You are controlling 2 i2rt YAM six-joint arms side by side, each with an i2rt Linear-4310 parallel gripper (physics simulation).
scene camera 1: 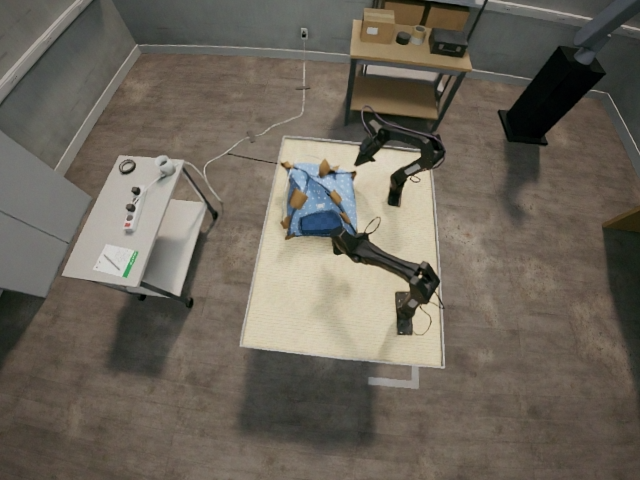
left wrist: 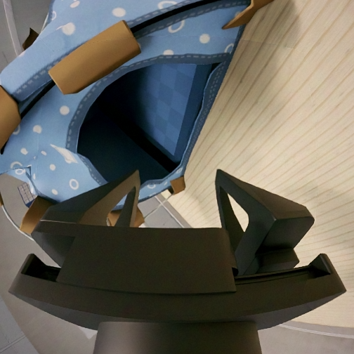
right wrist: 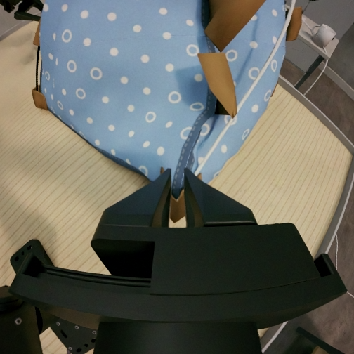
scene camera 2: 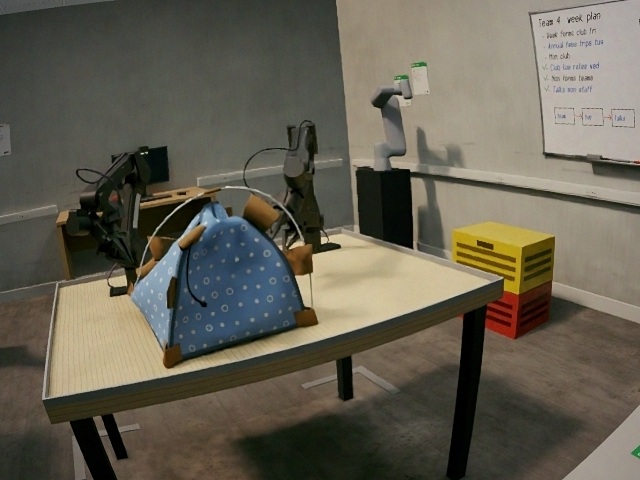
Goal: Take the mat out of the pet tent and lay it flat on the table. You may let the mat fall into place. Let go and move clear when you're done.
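The light-blue dotted pet tent (scene camera 1: 315, 180) (scene camera 2: 232, 279) (left wrist: 47, 127) (right wrist: 125, 65) stands on the table (scene camera 1: 289, 304) (scene camera 2: 392, 279), its cloth creased and its top sagging. The darker blue checkered mat (scene camera 1: 320, 223) (left wrist: 162, 107) shows inside the doorway; part of it is hidden. My left gripper (scene camera 1: 337, 248) (left wrist: 177, 175) is partly open and empty, in front of the doorway. My right gripper (scene camera 1: 356, 163) (right wrist: 177, 174) is shut beside the tent's upper-right corner in scene camera 1. In its wrist view a seam shows behind the narrow gap at the tips; I see no cloth clearly gripped.
A white pole (scene camera 2: 266, 195) (right wrist: 241, 106) arches outside the tent, and brown tabs (left wrist: 95, 57) (right wrist: 218, 82) stick out from its cloth. A trolley (scene camera 1: 87, 227) with a power strip stands left of the table in scene camera 1. A workbench (scene camera 1: 408, 60) stands behind.
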